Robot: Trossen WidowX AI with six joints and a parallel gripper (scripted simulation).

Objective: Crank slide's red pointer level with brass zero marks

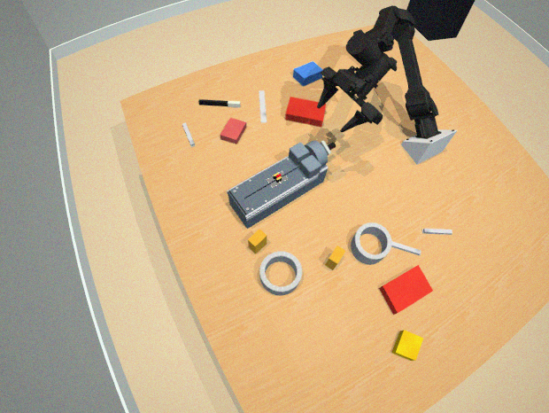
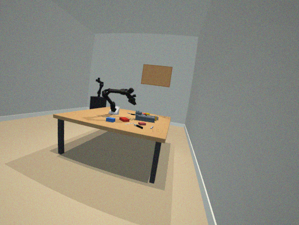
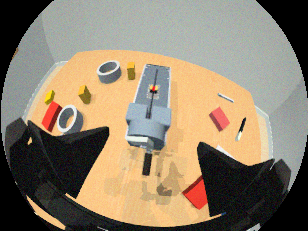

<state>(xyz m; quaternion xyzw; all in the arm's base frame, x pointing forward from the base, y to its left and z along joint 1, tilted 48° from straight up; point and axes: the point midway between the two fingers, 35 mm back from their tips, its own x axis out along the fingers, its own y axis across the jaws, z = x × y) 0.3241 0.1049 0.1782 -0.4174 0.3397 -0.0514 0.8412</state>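
Now: the dark crank handle 14 cm below my gripper tip and 2 cm behind it. Round my gripper tip: red block: 20 cm to the right, 20 cm ahead, 19 cm below; then red pointer: 15 cm ahead, 12 cm below, 5 cm to the left; then black marker: 33 cm to the right, 19 cm below, 19 cm ahead.
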